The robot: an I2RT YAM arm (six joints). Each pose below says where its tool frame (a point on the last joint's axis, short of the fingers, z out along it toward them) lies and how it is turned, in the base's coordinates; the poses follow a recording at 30 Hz.
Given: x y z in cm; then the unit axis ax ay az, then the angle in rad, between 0 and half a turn.
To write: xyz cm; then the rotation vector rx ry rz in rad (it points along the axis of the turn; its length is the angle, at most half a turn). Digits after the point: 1 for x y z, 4 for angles.
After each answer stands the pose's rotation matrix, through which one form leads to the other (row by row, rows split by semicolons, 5 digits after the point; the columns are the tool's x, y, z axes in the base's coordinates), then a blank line. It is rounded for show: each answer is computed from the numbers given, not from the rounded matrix.
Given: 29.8 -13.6 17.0 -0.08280 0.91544 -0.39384 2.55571
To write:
29.8 -13.6 17.0 -0.2116 2.3396 -1.0065
-0.82066 0.07881 0.56596; -0.35672 0.70308 -0.61516; -0.44640 -0.70673 -0.54887

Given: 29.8 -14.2 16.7 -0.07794 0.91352 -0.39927 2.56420
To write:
29.8 -14.2 16.7 -0.1999 2.3424 -1.0238
-0.82672 0.08708 0.55583; -0.34879 0.69585 -0.62780; -0.44144 -0.71289 -0.54490

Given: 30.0 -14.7 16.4 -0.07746 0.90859 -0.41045 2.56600
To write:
30.0 -14.7 16.4 -0.1988 2.3314 -1.0532
-0.82784 0.09400 0.55304; -0.35284 0.67918 -0.64360; -0.43611 -0.72793 -0.52908

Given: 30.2 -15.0 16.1 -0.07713 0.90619 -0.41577 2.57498
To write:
30.2 -15.0 16.1 -0.1986 2.3334 -1.0706
-0.83276 0.09431 0.54555; -0.35204 0.67031 -0.65326; -0.42730 -0.73606 -0.52501

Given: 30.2 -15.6 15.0 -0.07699 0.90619 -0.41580 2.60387
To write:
30.2 -15.6 15.0 -0.2005 2.3596 -1.0827
-0.84786 0.08328 0.52364; -0.34265 0.66760 -0.66098; -0.40463 -0.73985 -0.53750

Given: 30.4 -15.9 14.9 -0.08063 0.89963 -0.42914 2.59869
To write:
30.4 -15.9 14.9 -0.2095 2.3379 -1.1152
-0.84415 0.08706 0.52900; -0.35635 0.64609 -0.67497; -0.40054 -0.75828 -0.51437

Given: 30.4 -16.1 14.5 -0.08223 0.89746 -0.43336 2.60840
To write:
30.4 -16.1 14.5 -0.2145 2.3409 -1.1304
-0.84860 0.08292 0.52249; -0.35762 0.63788 -0.68207; -0.38984 -0.76566 -0.51165

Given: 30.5 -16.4 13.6 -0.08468 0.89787 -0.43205 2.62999
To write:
30.5 -16.4 13.6 -0.2227 2.3614 -1.1363
-0.85854 0.06919 0.50806; -0.35385 0.63715 -0.68472; -0.37109 -0.76763 -0.52253

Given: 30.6 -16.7 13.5 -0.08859 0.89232 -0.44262 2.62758
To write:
30.6 -16.7 13.5 -0.2328 2.3446 -1.1630
-0.85610 0.06974 0.51209; -0.36551 0.61881 -0.69533; -0.36538 -0.78244 -0.50427

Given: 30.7 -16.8 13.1 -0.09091 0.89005 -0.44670 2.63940
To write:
30.7 -16.8 13.1 -0.2399 2.3492 -1.1790
-0.86102 0.06318 0.50463; -0.36686 0.61004 -0.70233; -0.35222 -0.78984 -0.50208

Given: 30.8 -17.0 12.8 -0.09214 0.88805 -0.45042 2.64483
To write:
30.8 -17.0 12.8 -0.2437 2.3487 -1.1913
-0.86318 0.06090 0.50122; -0.36842 0.60281 -0.70773; -0.34524 -0.79556 -0.49790

